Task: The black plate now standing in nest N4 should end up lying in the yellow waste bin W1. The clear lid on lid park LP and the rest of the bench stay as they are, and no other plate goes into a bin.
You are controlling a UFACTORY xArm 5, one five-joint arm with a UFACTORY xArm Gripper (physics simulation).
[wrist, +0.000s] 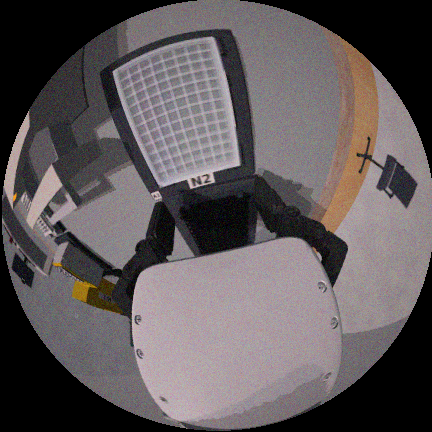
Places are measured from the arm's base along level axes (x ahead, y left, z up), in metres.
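Pixels of known places: gripper, fingertip midpoint: (210, 200).
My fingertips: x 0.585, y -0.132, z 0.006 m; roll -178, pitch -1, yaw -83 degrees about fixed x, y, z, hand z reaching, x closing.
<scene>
Behind a point stands the place of what it marks.
A black plate (217, 220) @[x 0.540, y -0.139, z -0.008 m] lies in a dark nest below the N2 label, partly hidden by the gripper's pale housing. That nest's own label does not show, so I cannot confirm from this view that it is N4. My gripper (210, 200) @[x 0.585, y -0.132, z 0.006 m] is open and empty, with one finger towards each side of the black plate; its height above the plate is hard to tell. A yellow box (81, 291) @[x 0.355, y 0.342, z 0.055 m], probably bin W1, shows at the lower left, partly behind the left finger; I cannot read its label. The clear lid on LP cannot be made out.
A whitish gridded plate (180, 110) @[x 0.664, y -0.118, z -0.018 m] sits in a dark nest (245, 110) @[x 0.661, y -0.174, z -0.021 m] beyond the N2 label (201, 180) @[x 0.592, y -0.127, z -0.021 m]. A grey device (82, 265) @[x 0.468, y 0.193, z 0.008 m] stands by the yellow box. Larger grey equipment (60, 95) is at the left. A wooden edge (364, 100) runs along the right.
</scene>
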